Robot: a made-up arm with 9 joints. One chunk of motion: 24 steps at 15 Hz.
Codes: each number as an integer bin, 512 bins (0 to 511) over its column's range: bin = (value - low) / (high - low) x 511, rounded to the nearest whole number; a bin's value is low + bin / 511 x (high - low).
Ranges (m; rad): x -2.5..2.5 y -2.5..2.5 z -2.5..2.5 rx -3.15..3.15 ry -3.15..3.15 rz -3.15..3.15
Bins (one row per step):
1: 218 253 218 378 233 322
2: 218 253 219 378 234 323
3: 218 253 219 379 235 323
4: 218 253 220 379 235 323
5: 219 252 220 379 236 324
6: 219 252 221 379 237 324
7: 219 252 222 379 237 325
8: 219 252 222 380 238 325
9: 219 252 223 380 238 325
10: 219 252 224 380 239 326
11: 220 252 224 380 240 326
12: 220 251 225 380 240 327
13: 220 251 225 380 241 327
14: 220 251 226 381 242 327
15: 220 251 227 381 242 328
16: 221 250 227 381 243 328
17: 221 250 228 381 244 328
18: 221 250 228 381 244 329
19: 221 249 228 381 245 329
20: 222 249 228 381 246 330
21: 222 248 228 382 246 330
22: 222 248 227 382 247 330
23: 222 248 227 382 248 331
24: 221 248 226 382 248 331
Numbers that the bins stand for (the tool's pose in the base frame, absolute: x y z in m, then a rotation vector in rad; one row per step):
1: -0.3669 -0.0245 -0.3669 1.5103 -0.2774 0.8199
2: -0.3669 -0.0245 -0.3571 1.5103 -0.2651 0.8322
3: -0.3669 -0.0245 -0.3571 1.5226 -0.2527 0.8322
4: -0.3669 -0.0245 -0.3474 1.5226 -0.2527 0.8322
5: -0.3571 -0.0342 -0.3474 1.5226 -0.2404 0.8445
6: -0.3571 -0.0342 -0.3376 1.5226 -0.2281 0.8445
7: -0.3571 -0.0342 -0.3278 1.5226 -0.2281 0.8568
8: -0.3571 -0.0342 -0.3278 1.5349 -0.2158 0.8568
9: -0.3571 -0.0342 -0.3180 1.5349 -0.2158 0.8568
10: -0.3571 -0.0342 -0.3082 1.5349 -0.2034 0.8692
11: -0.3474 -0.0342 -0.3082 1.5349 -0.1911 0.8692
12: -0.3474 -0.0440 -0.2984 1.5349 -0.1911 0.8815
13: -0.3474 -0.0440 -0.2984 1.5349 -0.1788 0.8815
14: -0.3474 -0.0440 -0.2886 1.5473 -0.1664 0.8815
15: -0.3474 -0.0440 -0.2789 1.5473 -0.1664 0.8938
16: -0.3376 -0.0538 -0.2789 1.5473 -0.1541 0.8938
17: -0.3376 -0.0538 -0.2691 1.5473 -0.1418 0.8938
18: -0.3376 -0.0538 -0.2691 1.5473 -0.1418 0.9062
19: -0.3376 -0.0636 -0.2691 1.5473 -0.1295 0.9062
20: -0.3278 -0.0636 -0.2691 1.5473 -0.1171 0.9185
21: -0.3278 -0.0734 -0.2691 1.5596 -0.1171 0.9185
22: -0.3278 -0.0734 -0.2789 1.5596 -0.1048 0.9185
23: -0.3278 -0.0734 -0.2789 1.5596 -0.0925 0.9308
24: -0.3376 -0.0734 -0.2886 1.5596 -0.0925 0.9308

